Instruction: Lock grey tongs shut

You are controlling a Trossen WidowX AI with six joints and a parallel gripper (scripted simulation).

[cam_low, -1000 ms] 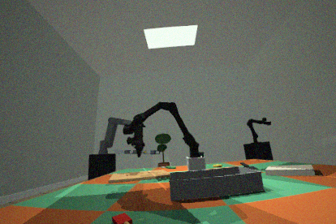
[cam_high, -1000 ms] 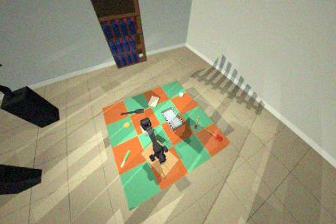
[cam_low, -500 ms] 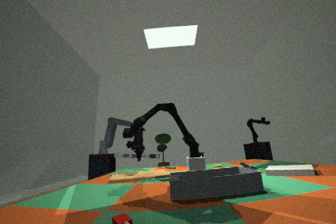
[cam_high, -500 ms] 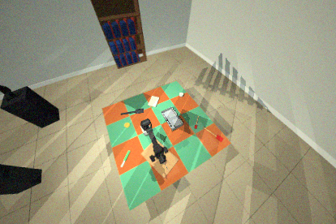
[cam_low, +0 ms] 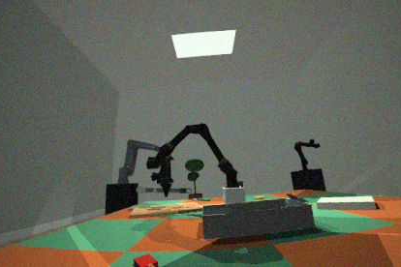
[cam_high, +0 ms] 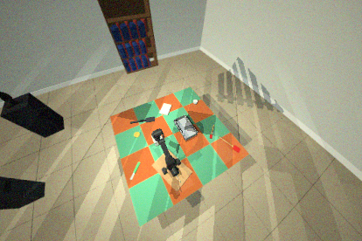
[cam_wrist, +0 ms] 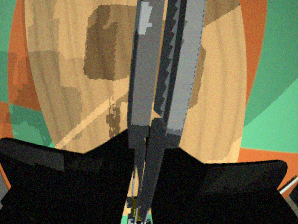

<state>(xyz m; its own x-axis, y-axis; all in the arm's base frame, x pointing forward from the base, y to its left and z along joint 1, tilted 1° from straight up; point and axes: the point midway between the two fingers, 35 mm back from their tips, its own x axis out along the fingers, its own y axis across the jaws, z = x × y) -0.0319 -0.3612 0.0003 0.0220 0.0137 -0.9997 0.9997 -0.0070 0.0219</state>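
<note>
The wooden board lies 1 cm to the left of my gripper tip and 6 cm below it. The rest, counted from my gripper tip: grey roasting tin: 40 cm ahead, 32 cm to the left, 4 cm below; brush: 63 cm ahead, 8 cm to the left, 7 cm below; green-handled tool: 33 cm behind, 19 cm to the left, 6 cm below.
</note>
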